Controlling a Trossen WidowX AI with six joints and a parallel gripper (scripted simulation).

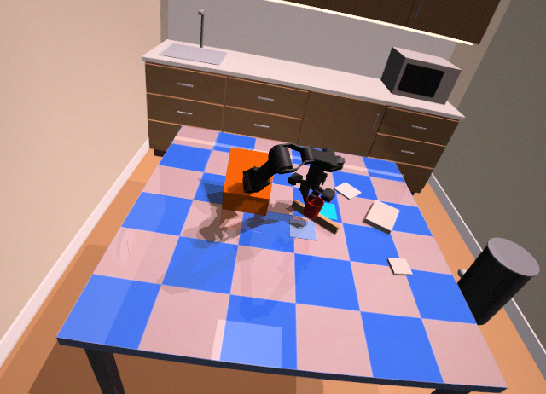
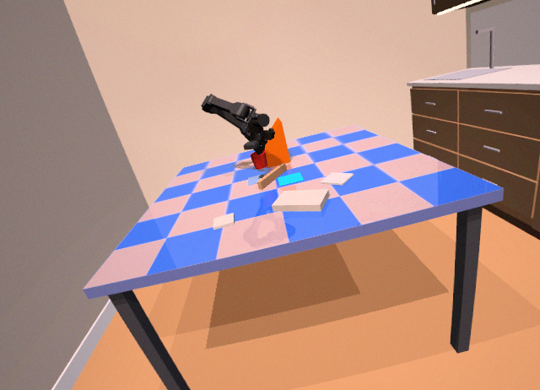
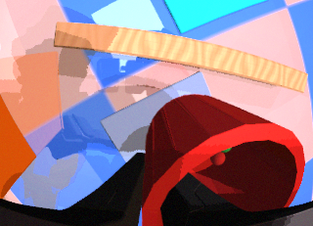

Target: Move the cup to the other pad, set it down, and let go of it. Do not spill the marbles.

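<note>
Right now my gripper tip is 4 cm to the left of the red marble, 3 cm short of it and 2 cm above it. From my gripper tip the other things lie so: red cup (2 cm to the right, 2 cm ahead); then green marble (4 cm ahead, 3 cm to the right, 2 cm below); then wooden bar (9 cm below, 6 cm ahead, 2 cm to the left).
</note>
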